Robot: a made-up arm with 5 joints.
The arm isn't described. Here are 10 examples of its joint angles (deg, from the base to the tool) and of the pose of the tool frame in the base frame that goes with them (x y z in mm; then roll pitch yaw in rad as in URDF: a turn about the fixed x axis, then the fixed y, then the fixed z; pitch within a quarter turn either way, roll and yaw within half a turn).
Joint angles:
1: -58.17 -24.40 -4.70 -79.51 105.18
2: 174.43 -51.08 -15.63 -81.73 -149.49
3: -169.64 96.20 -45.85 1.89 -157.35
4: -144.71 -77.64 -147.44 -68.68 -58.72
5: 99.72 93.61 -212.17 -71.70 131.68
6: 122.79 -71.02 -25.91 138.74 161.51
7: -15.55 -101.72 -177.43 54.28 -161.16
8: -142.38 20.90 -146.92 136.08 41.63
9: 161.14 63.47 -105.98 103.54 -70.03
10: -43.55 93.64 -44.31 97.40 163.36
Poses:
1: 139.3 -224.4 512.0 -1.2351 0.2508 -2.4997
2: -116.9 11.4 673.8 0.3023 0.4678 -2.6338
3: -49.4 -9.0 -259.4 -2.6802 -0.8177 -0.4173
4: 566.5 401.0 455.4 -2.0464 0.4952 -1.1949
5: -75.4 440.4 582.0 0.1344 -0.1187 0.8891
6: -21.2 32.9 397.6 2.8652 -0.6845 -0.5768
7: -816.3 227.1 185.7 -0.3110 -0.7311 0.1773
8: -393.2 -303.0 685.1 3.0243 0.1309 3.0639
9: -508.2 173.6 14.6 -2.1031 0.3034 -2.0742
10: -52.9 50.2 -6.6 0.1857 -0.5534 -1.1034
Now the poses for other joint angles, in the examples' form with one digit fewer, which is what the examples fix.
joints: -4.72 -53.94 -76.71 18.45 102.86
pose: 81 -7 992 -1.174 0.208 -1.567
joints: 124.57 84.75 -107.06 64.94 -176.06
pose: -294 426 -210 -3.078 -0.742 -1.061
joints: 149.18 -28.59 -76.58 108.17 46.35
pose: -278 166 629 3.104 0.036 1.794
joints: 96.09 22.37 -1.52 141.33 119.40
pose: 3 -27 329 0.273 -0.151 0.599
